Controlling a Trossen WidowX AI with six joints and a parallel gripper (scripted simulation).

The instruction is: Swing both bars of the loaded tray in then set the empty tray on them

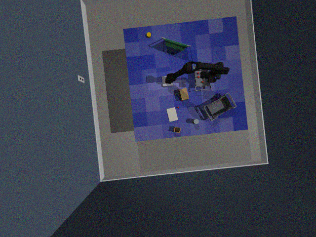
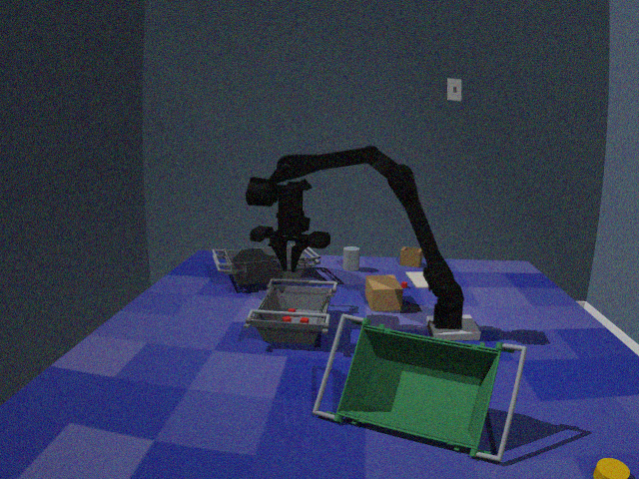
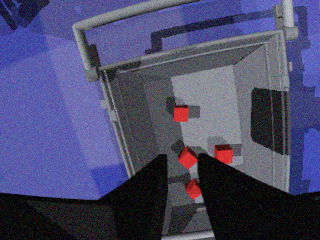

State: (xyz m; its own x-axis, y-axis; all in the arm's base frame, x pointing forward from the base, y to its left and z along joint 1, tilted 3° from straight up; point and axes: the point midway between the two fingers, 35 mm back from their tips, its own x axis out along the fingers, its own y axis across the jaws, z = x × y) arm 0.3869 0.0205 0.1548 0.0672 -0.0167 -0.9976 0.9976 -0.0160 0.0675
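The green tray lies 380 mm to the left of my gripper tip, 340 mm behind it and 50 mm below it. The rest, counted from my gripper tip: small brown box (570 mm to the right, 260 mm behind, 110 mm below); flat white card (400 mm to the right, 320 mm behind, 120 mm below); yellow object (650 mm behind, 490 mm to the left, 110 mm below).
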